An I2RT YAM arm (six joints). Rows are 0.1 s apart.
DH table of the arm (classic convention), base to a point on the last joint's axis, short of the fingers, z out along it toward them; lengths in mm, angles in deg. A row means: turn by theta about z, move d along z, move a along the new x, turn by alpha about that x. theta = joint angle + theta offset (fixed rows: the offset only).
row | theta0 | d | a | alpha
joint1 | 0 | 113.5 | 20 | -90
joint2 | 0 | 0 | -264 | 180
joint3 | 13.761 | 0 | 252.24 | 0
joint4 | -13.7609 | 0 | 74 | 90
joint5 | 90 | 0 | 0 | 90
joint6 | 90 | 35.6 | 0 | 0
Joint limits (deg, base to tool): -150..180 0..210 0..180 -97..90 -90..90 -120..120
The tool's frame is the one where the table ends.
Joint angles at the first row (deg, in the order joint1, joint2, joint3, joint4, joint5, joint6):
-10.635, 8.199, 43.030, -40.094, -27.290, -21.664
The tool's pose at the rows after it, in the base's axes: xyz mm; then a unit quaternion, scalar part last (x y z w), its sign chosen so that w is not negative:
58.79 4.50 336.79 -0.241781 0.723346 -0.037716 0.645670
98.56 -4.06 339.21 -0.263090 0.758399 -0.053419 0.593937
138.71 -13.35 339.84 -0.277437 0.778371 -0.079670 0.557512
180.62 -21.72 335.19 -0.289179 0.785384 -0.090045 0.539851
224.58 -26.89 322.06 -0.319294 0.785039 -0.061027 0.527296
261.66 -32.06 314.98 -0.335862 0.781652 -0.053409 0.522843
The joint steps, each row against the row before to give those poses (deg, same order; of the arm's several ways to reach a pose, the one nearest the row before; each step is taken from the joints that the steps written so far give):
0.001, 7.747, 1.516, 1.074, 1.888, -4.672
-0.004, 11.352, 2.219, 1.197, 1.885, -5.477
0.004, 10.477, 2.232, 3.620, 3.002, -4.391
0.036, 9.962, 1.577, 6.200, 1.039, -2.382
0.223, 10.722, 1.923, 5.627, -3.670, -2.118
0.181, 8.936, 3.429, 4.386, -1.342, -1.558

